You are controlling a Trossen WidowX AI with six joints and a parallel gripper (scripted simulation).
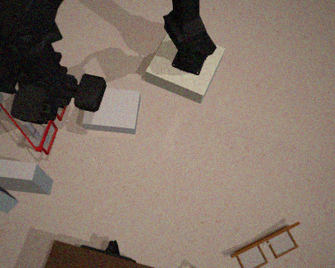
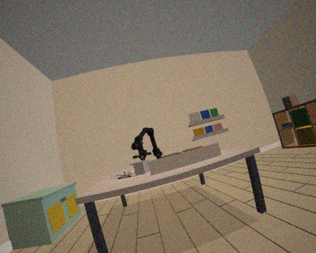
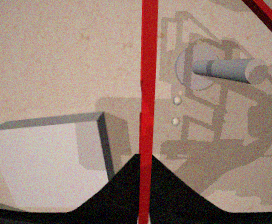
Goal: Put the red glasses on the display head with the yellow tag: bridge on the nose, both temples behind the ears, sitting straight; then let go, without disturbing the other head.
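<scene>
My gripper tip is now 60 mm short of the small peg, 40 mm to the left of it and 50 mm above it.
</scene>
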